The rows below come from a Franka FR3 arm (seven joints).
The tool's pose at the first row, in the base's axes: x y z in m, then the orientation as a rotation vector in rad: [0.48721 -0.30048 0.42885 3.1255 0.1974 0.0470]
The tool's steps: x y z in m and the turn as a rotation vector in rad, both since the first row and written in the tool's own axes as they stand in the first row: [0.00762 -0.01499 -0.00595 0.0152 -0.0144 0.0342]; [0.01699 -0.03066 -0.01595 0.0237 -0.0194 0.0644]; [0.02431 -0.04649 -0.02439 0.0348 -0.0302 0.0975]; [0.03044 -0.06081 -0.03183 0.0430 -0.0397 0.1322]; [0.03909 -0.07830 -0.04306 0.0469 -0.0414 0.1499]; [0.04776 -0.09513 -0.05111 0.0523 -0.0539 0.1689]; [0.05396 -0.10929 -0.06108 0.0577 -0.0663 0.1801]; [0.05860 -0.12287 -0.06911 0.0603 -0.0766 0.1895]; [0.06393 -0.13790 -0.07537 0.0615 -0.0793 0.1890]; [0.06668 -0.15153 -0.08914 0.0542 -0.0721 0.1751]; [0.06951 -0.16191 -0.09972 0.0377 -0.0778 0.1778]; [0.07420 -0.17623 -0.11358 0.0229 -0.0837 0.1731]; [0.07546 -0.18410 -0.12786 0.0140 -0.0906 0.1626]
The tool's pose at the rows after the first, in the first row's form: [0.49270 -0.28460 0.43485 -3.1329 -0.1444 -0.0233]; [0.49972 -0.26780 0.44494 -3.1262 -0.0969 -0.0148]; [0.50473 -0.25111 0.45341 -3.1165 -0.0452 0.0029]; [0.50878 -0.23608 0.46087 -3.1087 0.0088 0.0182]; [0.51482 -0.21756 0.47214 -3.1044 0.0361 0.0211]; [0.52106 -0.19971 0.48025 -3.0988 0.0655 0.0408]; [0.52512 -0.18480 0.49024 -3.0934 0.0827 0.0603]; [0.52777 -0.17069 0.49825 -3.0905 0.0973 0.0763]; [0.53098 -0.15506 0.50449 -3.0894 0.0964 0.0806]; [0.53157 -0.14109 0.51818 -3.0973 0.0752 0.0690]; [0.53275 -0.13035 0.52872 -3.1138 0.0802 0.0766]; [0.53518 -0.11545 0.54255 -3.1289 0.0737 0.0848]; [0.53500 -0.10738 0.55677 -3.1384 0.0577 0.0950]
